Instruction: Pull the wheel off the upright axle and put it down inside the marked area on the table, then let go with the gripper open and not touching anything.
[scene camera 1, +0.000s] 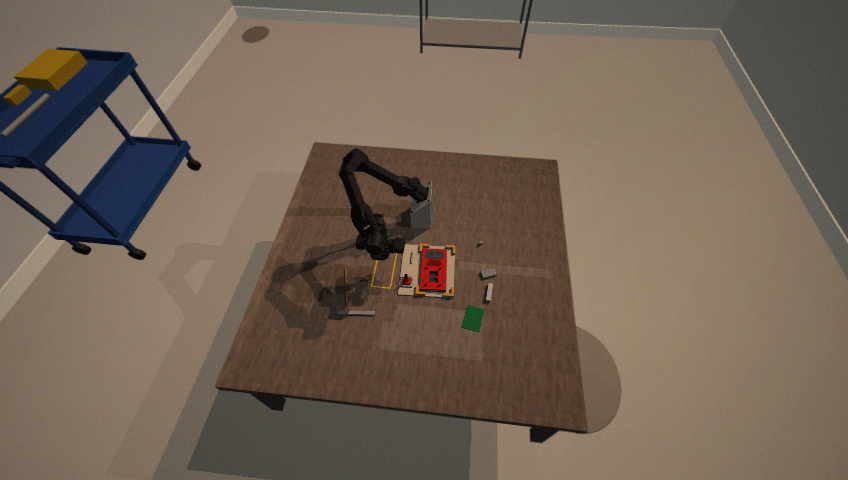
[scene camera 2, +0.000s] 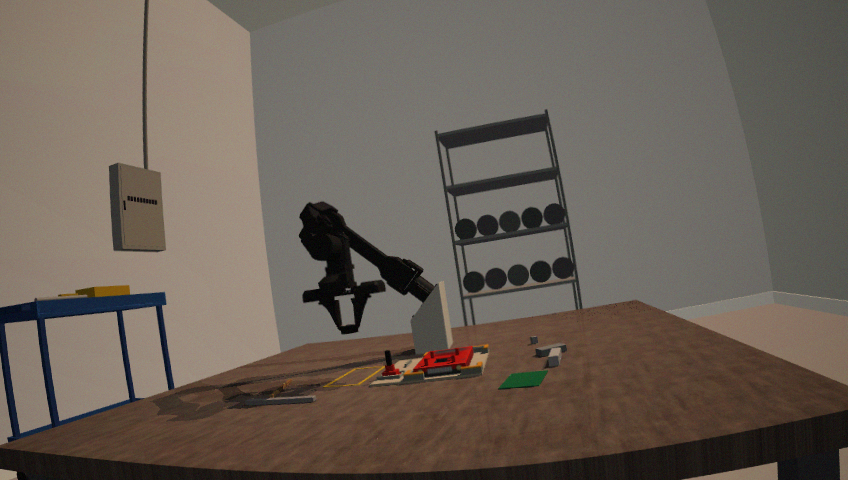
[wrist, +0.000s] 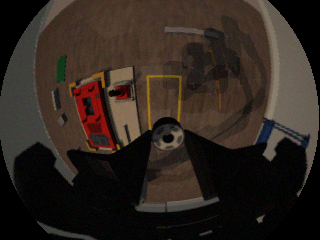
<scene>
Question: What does the gripper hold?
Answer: A wheel.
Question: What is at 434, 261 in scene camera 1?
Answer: A red block.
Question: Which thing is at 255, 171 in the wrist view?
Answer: The gripper.
</scene>
